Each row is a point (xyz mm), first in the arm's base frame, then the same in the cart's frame.
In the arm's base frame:
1: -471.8 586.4 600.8
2: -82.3 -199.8 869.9
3: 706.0 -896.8 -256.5
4: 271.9 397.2 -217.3
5: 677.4 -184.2 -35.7
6: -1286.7 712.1 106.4
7: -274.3 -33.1 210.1
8: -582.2 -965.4 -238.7
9: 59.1 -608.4 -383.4
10: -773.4 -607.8 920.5
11: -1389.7 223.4 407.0
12: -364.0 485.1 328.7
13: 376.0 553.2 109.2
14: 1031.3 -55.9 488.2
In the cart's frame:
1: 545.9 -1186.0 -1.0
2: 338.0 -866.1 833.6
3: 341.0 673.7 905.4
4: 305.3 -110.9 -211.6
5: 58.0 198.9 403.5
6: 1412.2 -1281.2 -406.9
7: 726.4 -535.1 344.1
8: 1459.3 30.3 899.7
9: 861.3 320.0 556.0
10: 1033.3 -1089.3 1170.5
11: 1523.6 -1359.3 160.0
12: 597.2 -883.9 -46.1
13: 33.1 -368.3 -173.8
14: -502.0 -68.4 579.7

